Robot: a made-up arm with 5 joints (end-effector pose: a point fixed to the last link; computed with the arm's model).
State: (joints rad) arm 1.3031 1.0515 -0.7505 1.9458 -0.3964
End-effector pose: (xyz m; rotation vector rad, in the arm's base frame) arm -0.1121 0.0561 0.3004 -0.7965 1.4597 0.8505
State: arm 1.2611 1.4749 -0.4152 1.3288 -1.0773
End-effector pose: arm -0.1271 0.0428 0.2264 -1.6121 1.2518 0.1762
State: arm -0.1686 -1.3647 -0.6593 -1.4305 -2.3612
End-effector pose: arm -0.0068 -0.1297 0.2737 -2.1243 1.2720 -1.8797
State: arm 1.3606 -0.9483 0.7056 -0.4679 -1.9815
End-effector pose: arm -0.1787 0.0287 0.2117 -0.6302 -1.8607 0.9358
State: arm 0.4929 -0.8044 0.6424 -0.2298 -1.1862
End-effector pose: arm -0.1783 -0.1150 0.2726 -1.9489 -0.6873 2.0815
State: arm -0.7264 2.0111 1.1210 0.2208 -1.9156
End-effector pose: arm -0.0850 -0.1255 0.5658 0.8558 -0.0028 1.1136
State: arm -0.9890 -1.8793 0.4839 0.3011 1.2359
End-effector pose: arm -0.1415 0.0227 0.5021 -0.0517 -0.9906 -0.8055
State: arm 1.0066 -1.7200 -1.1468 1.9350 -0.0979
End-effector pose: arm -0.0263 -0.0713 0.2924 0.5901 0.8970 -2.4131
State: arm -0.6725 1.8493 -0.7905 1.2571 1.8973
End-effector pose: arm -0.0538 -0.0325 0.3574 1.0003 2.0080 -0.7108
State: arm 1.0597 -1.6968 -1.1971 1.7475 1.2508
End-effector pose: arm 0.0013 -0.0276 0.3302 1.0114 0.4056 -1.0277
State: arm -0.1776 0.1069 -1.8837 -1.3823 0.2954
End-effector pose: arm 0.1197 -0.0922 0.3392 -0.1346 1.5907 -0.8724
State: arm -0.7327 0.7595 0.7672 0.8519 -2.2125
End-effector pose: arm -0.0242 -0.1927 0.4165 1.9814 0.7233 0.2955
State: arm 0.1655 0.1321 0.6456 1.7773 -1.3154
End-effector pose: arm -0.0409 -0.0585 0.1938 -2.1114 0.3380 -0.8040
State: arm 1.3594 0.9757 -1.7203 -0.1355 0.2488
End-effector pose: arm 0.0006 -0.1971 0.3267 1.1311 0.4967 -1.7055
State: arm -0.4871 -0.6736 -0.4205 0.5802 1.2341
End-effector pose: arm -0.0994 -0.0236 0.4718 0.0207 -1.1695 -0.5485
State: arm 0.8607 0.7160 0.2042 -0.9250 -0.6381
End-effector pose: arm -0.1434 -0.1020 0.3554 1.5662 -0.6068 -1.8008
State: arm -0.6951 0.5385 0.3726 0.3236 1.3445
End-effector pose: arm -0.1395 -0.0847 0.3297 -0.3559 -2.4766 1.0051
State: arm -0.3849 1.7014 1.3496 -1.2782 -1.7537
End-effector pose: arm -0.1316 -0.1439 0.4057 1.5387 -1.5850 0.3216
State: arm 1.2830 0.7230 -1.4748 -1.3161 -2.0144
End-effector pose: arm 0.0155 -0.1500 0.2272 -0.8335 2.0012 -2.1049
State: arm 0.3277 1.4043 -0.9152 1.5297 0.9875
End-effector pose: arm -0.0924 0.0253 0.3466 0.2012 2.8228 0.6172
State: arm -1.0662 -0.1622 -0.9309 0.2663 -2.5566
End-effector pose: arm -0.1051 -0.0145 0.5141 -1.3519 0.4907 2.0571
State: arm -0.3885 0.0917 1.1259 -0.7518 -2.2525
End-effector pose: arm -0.1398 -0.1725 0.3370 2.2820 0.0157 -1.5488
